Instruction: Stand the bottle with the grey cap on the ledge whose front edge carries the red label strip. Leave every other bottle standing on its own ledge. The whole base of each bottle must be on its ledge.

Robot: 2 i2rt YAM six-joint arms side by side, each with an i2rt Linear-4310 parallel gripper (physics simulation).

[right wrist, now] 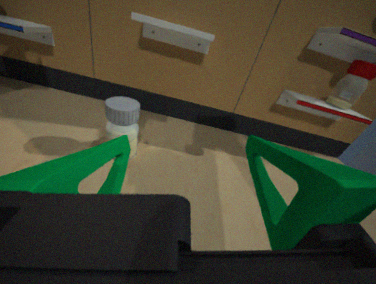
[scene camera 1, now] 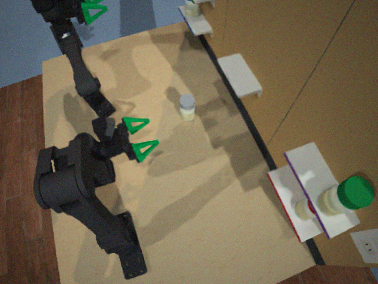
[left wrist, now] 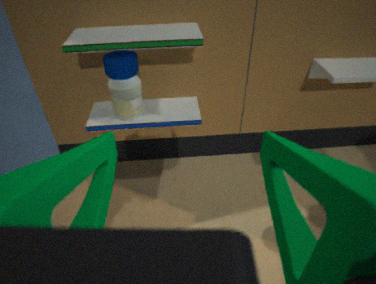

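The bottle with the grey cap stands upright on the table. The ledge with the red label strip is low on the wall, and a bottle with a red cap stands on it, partly hidden from above by the ledge over it. My right gripper is open and empty, to the lower left of the grey-capped bottle in the scene view. My left gripper is open and empty at the top left of the scene view, apart from every bottle.
A purple-strip ledge above the red one bears a green-capped bottle. A blue-strip ledge bears a blue-capped bottle. A green-strip ledge is above it. A plain white ledge sits between.
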